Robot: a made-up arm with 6 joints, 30 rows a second.
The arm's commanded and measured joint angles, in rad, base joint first. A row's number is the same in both.
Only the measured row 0 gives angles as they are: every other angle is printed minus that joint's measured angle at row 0.
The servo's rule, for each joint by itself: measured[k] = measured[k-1] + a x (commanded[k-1-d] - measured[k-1]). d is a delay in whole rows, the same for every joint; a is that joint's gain. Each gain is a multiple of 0.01, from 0.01 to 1. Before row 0 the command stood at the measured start. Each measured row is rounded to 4 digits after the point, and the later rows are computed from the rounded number. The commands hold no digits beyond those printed.
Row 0, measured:
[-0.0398 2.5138 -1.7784 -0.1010 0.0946 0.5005]
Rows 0 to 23, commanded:
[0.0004 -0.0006 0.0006 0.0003 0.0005 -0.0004]
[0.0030 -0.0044 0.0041 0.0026 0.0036 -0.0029]
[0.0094 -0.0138 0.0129 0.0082 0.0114 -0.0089]
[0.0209 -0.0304 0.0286 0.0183 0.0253 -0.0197]
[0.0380 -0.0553 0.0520 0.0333 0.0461 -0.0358]
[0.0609 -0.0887 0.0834 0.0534 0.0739 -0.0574]
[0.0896 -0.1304 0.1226 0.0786 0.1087 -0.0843]
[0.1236 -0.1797 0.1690 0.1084 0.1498 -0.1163]
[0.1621 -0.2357 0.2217 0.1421 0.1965 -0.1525]
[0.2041 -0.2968 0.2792 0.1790 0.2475 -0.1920]
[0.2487 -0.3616 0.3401 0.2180 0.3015 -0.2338]
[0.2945 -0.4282 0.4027 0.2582 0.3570 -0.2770]
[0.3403 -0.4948 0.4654 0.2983 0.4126 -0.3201]
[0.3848 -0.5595 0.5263 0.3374 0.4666 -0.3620]
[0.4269 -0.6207 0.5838 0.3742 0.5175 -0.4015]
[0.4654 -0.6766 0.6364 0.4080 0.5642 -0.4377]
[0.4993 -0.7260 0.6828 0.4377 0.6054 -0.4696]
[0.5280 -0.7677 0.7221 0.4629 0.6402 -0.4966]
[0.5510 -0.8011 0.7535 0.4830 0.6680 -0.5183]
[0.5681 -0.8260 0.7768 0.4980 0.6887 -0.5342]
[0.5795 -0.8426 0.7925 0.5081 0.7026 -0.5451]
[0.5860 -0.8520 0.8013 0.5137 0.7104 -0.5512]
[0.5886 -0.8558 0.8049 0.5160 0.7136 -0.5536]
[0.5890 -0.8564 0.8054 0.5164 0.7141 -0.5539]
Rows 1 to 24, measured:
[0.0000 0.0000 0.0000 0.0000 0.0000 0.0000]
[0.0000 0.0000 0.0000 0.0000 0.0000 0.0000]
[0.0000 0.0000 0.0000 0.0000 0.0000 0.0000]
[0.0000 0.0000 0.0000 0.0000 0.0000 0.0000]
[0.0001 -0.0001 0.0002 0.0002 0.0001 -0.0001]
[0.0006 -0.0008 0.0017 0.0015 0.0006 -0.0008]
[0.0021 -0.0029 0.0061 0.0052 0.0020 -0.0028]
[0.0053 -0.0073 0.0149 0.0124 0.0050 -0.0070]
[0.0109 -0.0150 0.0294 0.0239 0.0103 -0.0142]
[0.0194 -0.0268 0.0505 0.0401 0.0186 -0.0250]
[0.0313 -0.0434 0.0786 0.0613 0.0303 -0.0398]
[0.0470 -0.0652 0.1139 0.0872 0.0458 -0.0589]
[0.0666 -0.0925 0.1559 0.1174 0.0654 -0.0823]
[0.0900 -0.1252 0.2040 0.1513 0.0891 -0.1097]
[0.1170 -0.1630 0.2571 0.1880 0.1167 -0.1407]
[0.1472 -0.2054 0.3139 0.2266 0.1479 -0.1748]
[0.1800 -0.2517 0.3730 0.2660 0.1823 -0.2111]
[0.2148 -0.3009 0.4328 0.3053 0.2193 -0.2488]
[0.2509 -0.3521 0.4917 0.3432 0.2581 -0.2870]
[0.2874 -0.4040 0.5481 0.3788 0.2979 -0.3247]
[0.3234 -0.4555 0.6006 0.4112 0.3379 -0.3609]
[0.3582 -0.5055 0.6480 0.4396 0.3772 -0.3948]
[0.3910 -0.5528 0.6891 0.4635 0.4150 -0.4257]
[0.4211 -0.5965 0.7233 0.4825 0.4506 -0.4528]
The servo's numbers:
d 4
a 0.17 0.16 0.39 0.55 0.13 0.25

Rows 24 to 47, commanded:
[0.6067 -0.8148 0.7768 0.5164 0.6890 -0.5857]
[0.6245 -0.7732 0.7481 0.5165 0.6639 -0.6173]
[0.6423 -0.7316 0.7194 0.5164 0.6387 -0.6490]
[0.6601 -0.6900 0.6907 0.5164 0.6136 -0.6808]
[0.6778 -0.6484 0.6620 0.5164 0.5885 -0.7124]
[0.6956 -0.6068 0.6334 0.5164 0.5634 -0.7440]
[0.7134 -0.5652 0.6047 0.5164 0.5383 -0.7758]
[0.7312 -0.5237 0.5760 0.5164 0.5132 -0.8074]
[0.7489 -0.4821 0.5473 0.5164 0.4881 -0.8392]
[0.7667 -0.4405 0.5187 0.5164 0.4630 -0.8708]
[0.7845 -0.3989 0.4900 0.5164 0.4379 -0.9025]
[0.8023 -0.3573 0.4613 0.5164 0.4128 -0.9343]
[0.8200 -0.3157 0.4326 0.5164 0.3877 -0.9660]
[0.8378 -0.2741 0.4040 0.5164 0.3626 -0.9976]
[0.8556 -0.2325 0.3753 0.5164 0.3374 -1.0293]
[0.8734 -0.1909 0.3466 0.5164 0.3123 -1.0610]
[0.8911 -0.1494 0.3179 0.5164 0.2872 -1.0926]
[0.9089 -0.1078 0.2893 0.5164 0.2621 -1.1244]
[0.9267 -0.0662 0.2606 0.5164 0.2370 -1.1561]
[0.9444 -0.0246 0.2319 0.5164 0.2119 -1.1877]
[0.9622 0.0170 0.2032 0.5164 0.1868 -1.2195]
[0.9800 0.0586 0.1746 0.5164 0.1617 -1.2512]
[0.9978 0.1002 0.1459 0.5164 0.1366 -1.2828]
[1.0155 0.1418 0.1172 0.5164 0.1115 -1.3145]
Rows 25 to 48, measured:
[0.4480 -0.6359 0.7503 0.4966 0.4834 -0.4759]
[0.4715 -0.6705 0.7702 0.5060 0.5129 -0.4947]
[0.4914 -0.7001 0.7837 0.5115 0.5390 -0.5094]
[0.5080 -0.7251 0.7922 0.5142 0.5618 -0.5205]
[0.5248 -0.7395 0.7862 0.5154 0.5783 -0.5368]
[0.5417 -0.7449 0.7713 0.5160 0.5894 -0.5569]
[0.5588 -0.7428 0.7511 0.5162 0.5958 -0.5799]
[0.5760 -0.7344 0.7275 0.5163 0.5981 -0.6051]
[0.5933 -0.7206 0.7020 0.5164 0.5969 -0.6319]
[0.6107 -0.7024 0.6752 0.5164 0.5925 -0.6599]
[0.6282 -0.6804 0.6477 0.5164 0.5855 -0.6889]
[0.6457 -0.6553 0.6197 0.5164 0.5761 -0.7185]
[0.6632 -0.6276 0.5915 0.5164 0.5647 -0.7487]
[0.6808 -0.5977 0.5631 0.5164 0.5515 -0.7792]
[0.6984 -0.5659 0.5346 0.5164 0.5367 -0.8100]
[0.7161 -0.5325 0.5060 0.5164 0.5206 -0.8411]
[0.7338 -0.4978 0.4774 0.5164 0.5033 -0.8723]
[0.7515 -0.4620 0.4488 0.5164 0.4850 -0.9036]
[0.7692 -0.4253 0.4201 0.5164 0.4658 -0.9350]
[0.7869 -0.3878 0.3914 0.5164 0.4458 -0.9665]
[0.8046 -0.3497 0.3627 0.5164 0.4252 -0.9980]
[0.8223 -0.3110 0.3341 0.5164 0.4040 -1.0296]
[0.8400 -0.2718 0.3054 0.5164 0.3823 -1.0612]
[0.8577 -0.2322 0.2767 0.5164 0.3601 -1.0928]

